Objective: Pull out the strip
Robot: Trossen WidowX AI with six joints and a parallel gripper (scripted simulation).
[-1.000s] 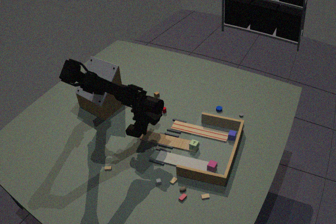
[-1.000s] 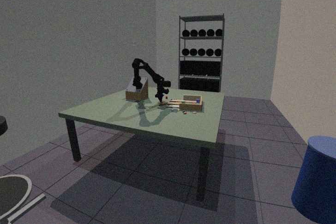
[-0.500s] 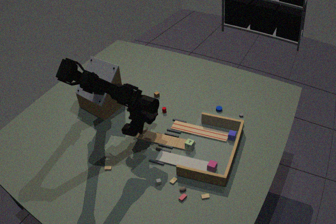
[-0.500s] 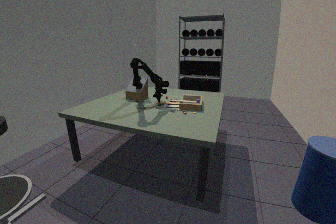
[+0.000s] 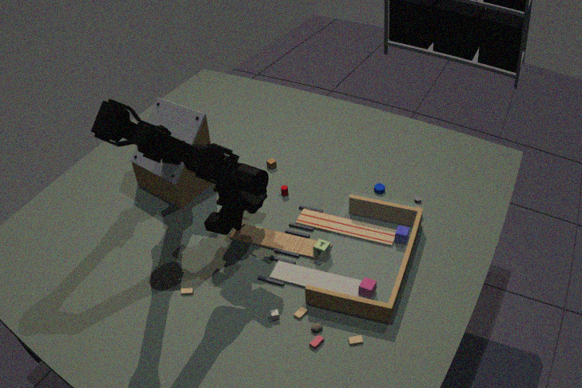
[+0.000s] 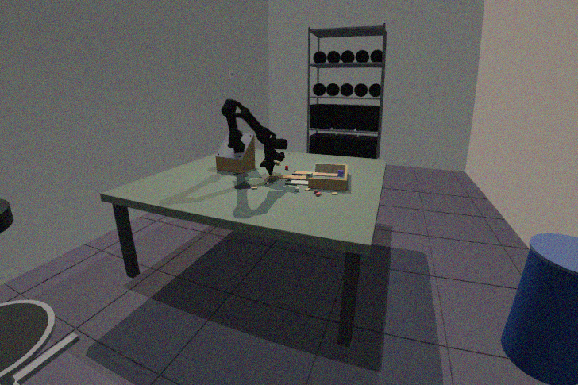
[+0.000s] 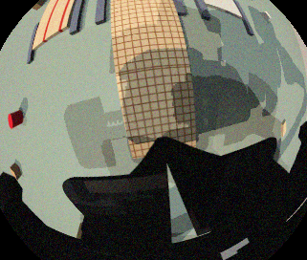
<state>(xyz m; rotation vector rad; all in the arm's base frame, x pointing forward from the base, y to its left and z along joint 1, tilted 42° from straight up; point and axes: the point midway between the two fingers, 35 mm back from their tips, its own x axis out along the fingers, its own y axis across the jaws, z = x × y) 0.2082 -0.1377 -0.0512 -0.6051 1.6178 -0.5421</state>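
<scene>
The checked strip lies 110 mm ahead of my gripper tip and 10 mm to the left of it. Round my gripper tip: blue disc 270 mm ahead, 290 mm to the left.
</scene>
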